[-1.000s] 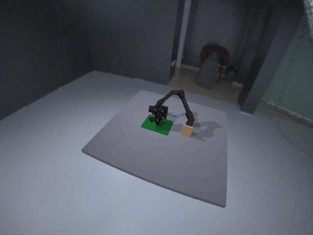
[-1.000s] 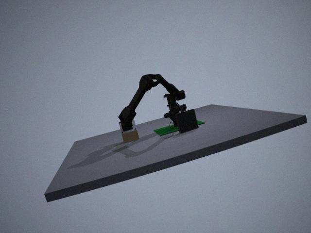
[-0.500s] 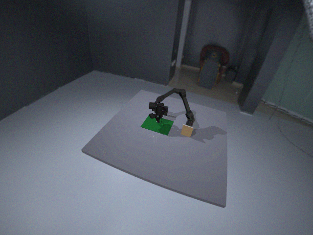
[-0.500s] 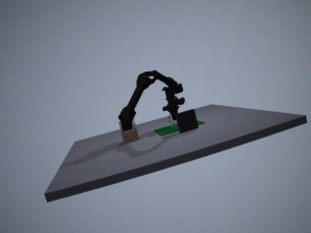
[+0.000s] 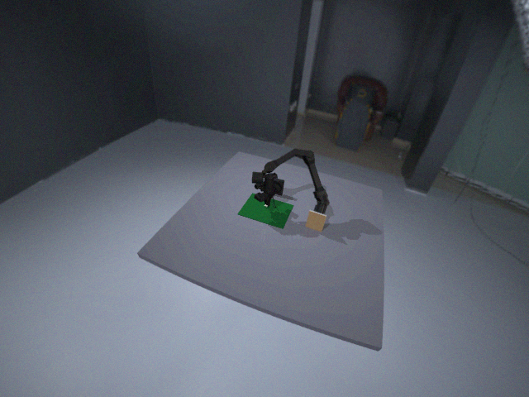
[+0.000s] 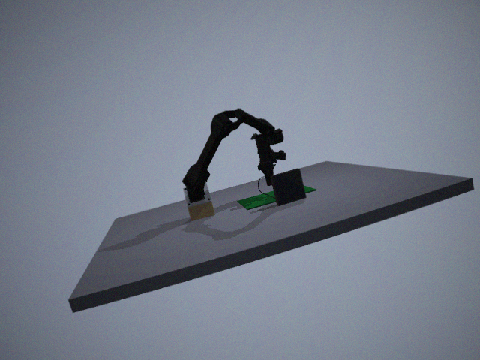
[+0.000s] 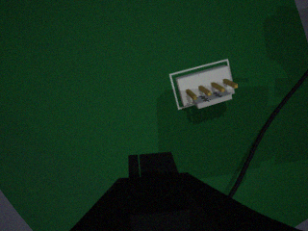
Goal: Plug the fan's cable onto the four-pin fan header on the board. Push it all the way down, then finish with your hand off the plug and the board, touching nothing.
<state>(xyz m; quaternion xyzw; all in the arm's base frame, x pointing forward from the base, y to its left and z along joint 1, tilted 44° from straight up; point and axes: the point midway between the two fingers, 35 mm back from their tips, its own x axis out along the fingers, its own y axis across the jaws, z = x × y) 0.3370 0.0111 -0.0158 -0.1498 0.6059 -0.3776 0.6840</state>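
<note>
Right now my gripper tip is 1 cm to the left of the green board and 8 cm above it. Round my gripper tip: dark square fan: 2 cm ahead, 19 cm to the right; fan plug: 1 cm behind, 1 cm above.
</note>
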